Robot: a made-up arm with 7 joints. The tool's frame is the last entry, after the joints. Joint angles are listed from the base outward.
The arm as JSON. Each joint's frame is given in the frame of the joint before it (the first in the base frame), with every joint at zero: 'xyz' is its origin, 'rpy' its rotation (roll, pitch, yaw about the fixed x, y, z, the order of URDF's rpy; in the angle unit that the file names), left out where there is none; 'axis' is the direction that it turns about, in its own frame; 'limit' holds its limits. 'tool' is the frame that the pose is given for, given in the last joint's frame.
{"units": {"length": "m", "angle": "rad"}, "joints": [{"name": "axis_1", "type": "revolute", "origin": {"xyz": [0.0, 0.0, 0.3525]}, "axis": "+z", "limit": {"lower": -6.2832, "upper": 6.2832}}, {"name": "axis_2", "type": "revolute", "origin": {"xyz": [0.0, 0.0, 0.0], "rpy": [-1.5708, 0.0, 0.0]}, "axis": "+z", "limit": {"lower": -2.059, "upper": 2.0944}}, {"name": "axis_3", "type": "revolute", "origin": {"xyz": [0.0, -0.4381, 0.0], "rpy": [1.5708, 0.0, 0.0]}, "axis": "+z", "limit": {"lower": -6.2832, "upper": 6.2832}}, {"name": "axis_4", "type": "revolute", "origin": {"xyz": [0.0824, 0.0, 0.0], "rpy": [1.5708, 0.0, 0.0]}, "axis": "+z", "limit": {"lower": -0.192, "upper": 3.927}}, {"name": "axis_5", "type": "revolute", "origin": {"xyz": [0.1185, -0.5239, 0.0], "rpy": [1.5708, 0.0, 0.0]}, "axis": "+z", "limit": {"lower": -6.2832, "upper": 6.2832}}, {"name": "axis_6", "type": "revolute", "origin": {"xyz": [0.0, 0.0, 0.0], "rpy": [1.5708, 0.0, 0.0]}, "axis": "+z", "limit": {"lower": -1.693, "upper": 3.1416}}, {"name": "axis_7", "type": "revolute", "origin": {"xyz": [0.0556, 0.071, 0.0], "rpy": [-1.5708, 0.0, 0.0]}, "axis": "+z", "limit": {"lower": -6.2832, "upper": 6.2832}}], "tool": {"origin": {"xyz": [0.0, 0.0, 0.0]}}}
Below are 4 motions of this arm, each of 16 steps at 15 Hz.
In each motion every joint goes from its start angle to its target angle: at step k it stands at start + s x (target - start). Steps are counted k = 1, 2, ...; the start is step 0. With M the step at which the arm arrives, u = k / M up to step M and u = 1 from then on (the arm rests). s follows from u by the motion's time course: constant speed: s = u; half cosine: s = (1 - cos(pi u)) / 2; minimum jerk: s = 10 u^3 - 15 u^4 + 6 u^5.
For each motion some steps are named. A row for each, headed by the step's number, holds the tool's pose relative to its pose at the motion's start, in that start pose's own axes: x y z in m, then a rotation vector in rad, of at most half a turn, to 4 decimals.
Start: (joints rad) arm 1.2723 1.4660 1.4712 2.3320 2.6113 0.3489 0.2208
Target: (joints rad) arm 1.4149 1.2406 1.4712 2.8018 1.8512 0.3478 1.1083
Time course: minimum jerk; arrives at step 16
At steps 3, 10, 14, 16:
3: -0.0109 0.0069 0.0043 -0.0181 -0.0152 0.0006
10: -0.1691 0.1248 0.0331 -0.2651 -0.1719 0.0137
14: -0.2308 0.1770 0.0267 -0.3488 -0.2109 0.0217
16: -0.2346 0.1803 0.0260 -0.3537 -0.2131 0.0223

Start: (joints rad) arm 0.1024 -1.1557 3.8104 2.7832 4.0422 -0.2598 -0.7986
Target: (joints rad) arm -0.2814 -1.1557 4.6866 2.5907 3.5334 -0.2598 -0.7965
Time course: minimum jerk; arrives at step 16
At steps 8, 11, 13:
8: -0.0801 -0.0362 -0.0415 -0.0587 -0.0632 0.1020
11: -0.1501 -0.0364 -0.0806 -0.1277 -0.1359 0.1357
13: -0.1833 -0.0323 -0.1009 -0.1609 -0.1739 0.1410

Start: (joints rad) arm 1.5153 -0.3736 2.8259 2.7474 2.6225 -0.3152 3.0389
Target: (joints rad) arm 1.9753 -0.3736 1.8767 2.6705 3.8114 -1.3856 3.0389
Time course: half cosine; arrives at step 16
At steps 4, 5, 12, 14, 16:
4: -0.0029 -0.0141 -0.0126 0.0464 -0.1582 0.0905
5: -0.0030 -0.0207 -0.0201 0.0745 -0.2380 0.1365
12: 0.0369 -0.0471 -0.1026 0.4302 -0.8186 0.4808
14: 0.0501 -0.0448 -0.1192 0.5153 -0.8977 0.5276
16: 0.0550 -0.0434 -0.1251 0.5469 -0.9237 0.5427

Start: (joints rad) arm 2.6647 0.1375 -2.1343 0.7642 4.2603 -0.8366 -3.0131
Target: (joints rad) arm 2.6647 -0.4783 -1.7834 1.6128 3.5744 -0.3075 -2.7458
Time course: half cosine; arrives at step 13
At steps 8, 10, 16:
8: 0.0435 -0.2214 -0.0660 0.3404 0.2164 -0.3478
10: 0.0704 -0.2740 -0.1179 0.5234 0.3101 -0.3813
16: 0.0942 -0.3008 -0.1587 0.6520 0.3771 -0.3816

